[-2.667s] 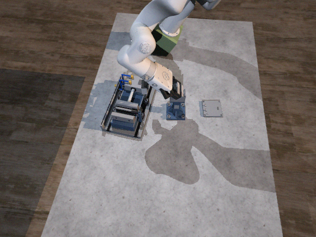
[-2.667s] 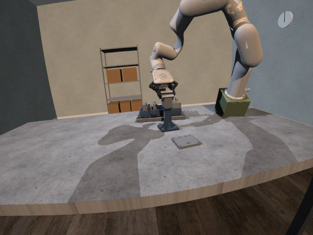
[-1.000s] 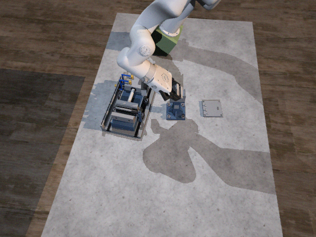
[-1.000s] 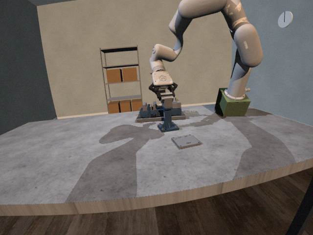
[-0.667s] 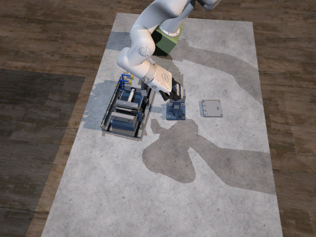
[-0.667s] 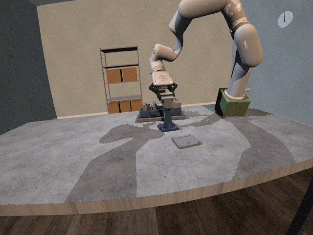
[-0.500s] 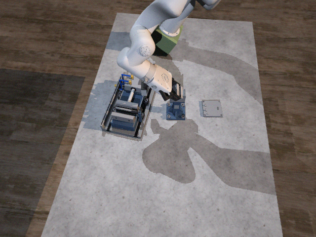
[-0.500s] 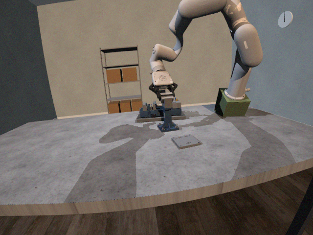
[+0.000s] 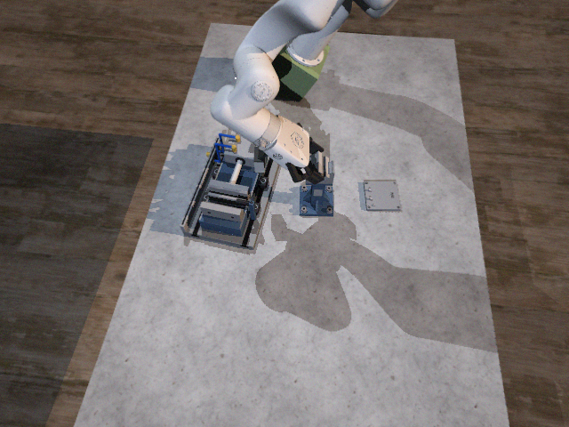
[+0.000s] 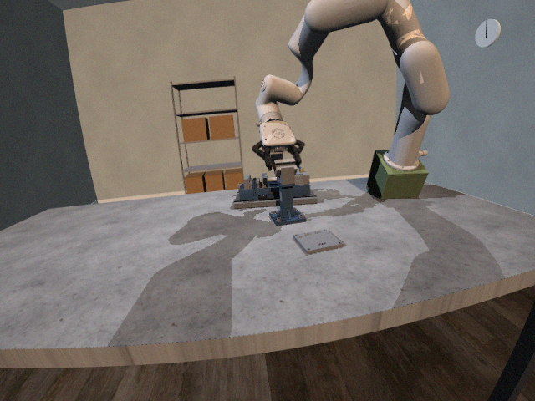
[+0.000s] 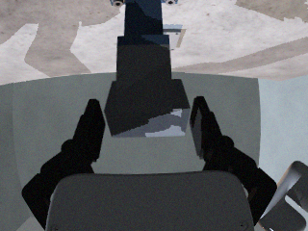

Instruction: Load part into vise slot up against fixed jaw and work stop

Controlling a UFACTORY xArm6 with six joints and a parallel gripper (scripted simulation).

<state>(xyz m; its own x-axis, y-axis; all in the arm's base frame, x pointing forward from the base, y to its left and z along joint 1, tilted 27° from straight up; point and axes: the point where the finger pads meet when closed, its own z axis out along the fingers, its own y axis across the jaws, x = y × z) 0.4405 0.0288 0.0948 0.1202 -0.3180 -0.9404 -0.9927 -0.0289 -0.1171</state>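
Right now my hand is 10 mm to the right of the part and 10 mm above it. The rest, counted from my hand: air cylinder rod (10 mm behind, 210 mm to the right, 90 mm below); then air cylinder (90 mm behind, 200 mm to the right, 90 mm below); then blue vise body (210 mm to the right, 130 mm below).
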